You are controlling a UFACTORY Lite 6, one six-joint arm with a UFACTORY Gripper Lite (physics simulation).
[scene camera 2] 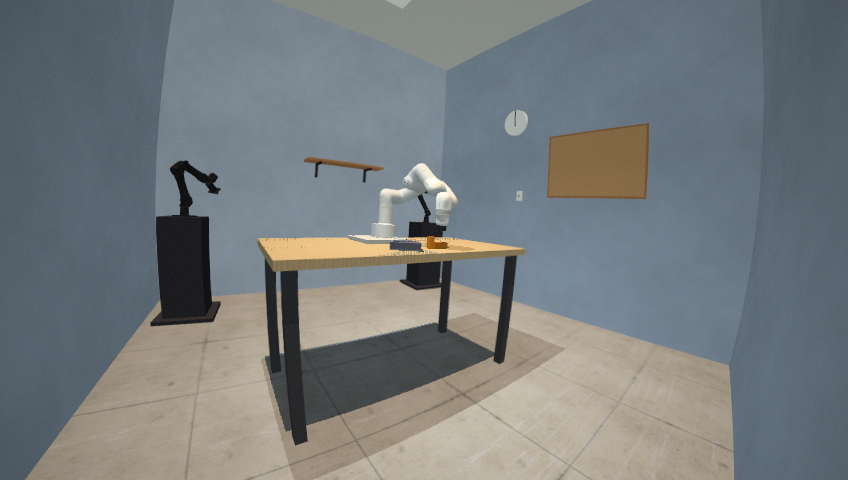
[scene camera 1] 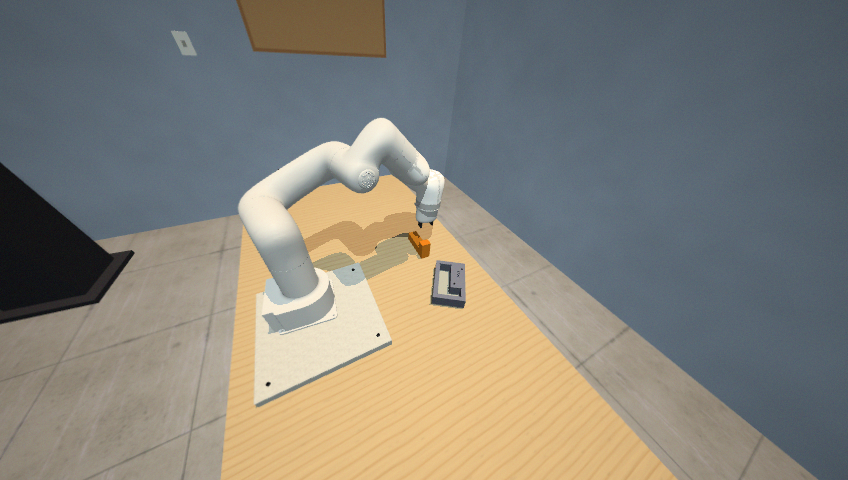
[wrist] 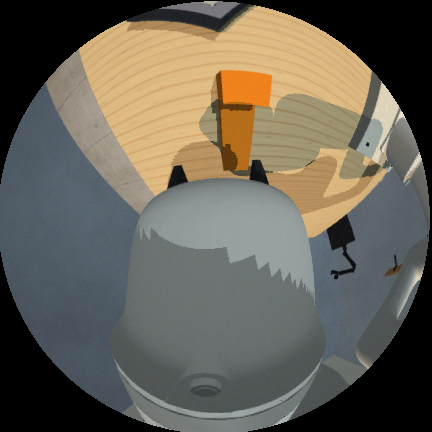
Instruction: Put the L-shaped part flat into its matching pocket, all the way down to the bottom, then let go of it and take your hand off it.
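Frame: origin at the arm's base, x ahead, y left, z up, level; metres.
Seen in the pictures: end effector, tool point: [scene camera 2: 441,228] [scene camera 1: 425,222] [wrist: 217,185]; arm's base, origin of the base link: [scene camera 2: 384,237] [scene camera 1: 309,304].
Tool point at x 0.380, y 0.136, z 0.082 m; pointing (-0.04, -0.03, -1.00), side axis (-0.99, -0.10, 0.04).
Observation:
Pixels of each thing's top centre, then the offset from my tool point to it. Level surfaces: height alone.
- orange L-shaped part, middle of its top: [wrist: 244,142] [scene camera 1: 419,234] [scene camera 2: 437,236] dx -0.023, dy -0.004, dz -0.042 m
- grey fixture, middle of its top: [scene camera 1: 450,278] [scene camera 2: 405,241] dx +0.000, dy -0.195, dz -0.065 m
- wooden table, its level: dz -0.102 m
The orange L-shaped part [scene camera 1: 420,245] [scene camera 2: 439,244] [wrist: 237,135] lies on the table with its short leg standing up at the end nearer the fixture. The grey fixture [scene camera 1: 457,300] [scene camera 2: 405,245] with its open pocket lies beside it; in the wrist view, part of the fixture [wrist: 200,12] shows at the top edge. My gripper [scene camera 1: 425,224] [wrist: 217,173] is open, its two black fingers apart with nothing between them. It hangs above the table near the far end of the part's long leg, clear of it. In scene camera 2 the fingers are small and hard to make out.
The white base plate [scene camera 1: 321,362] carries the arm on the wooden table [scene camera 1: 476,410] [scene camera 2: 333,255]. The table's long edge runs close beside the part and the fixture. Black pedestals [scene camera 2: 183,267] with dark arms stand on the floor away from the table.

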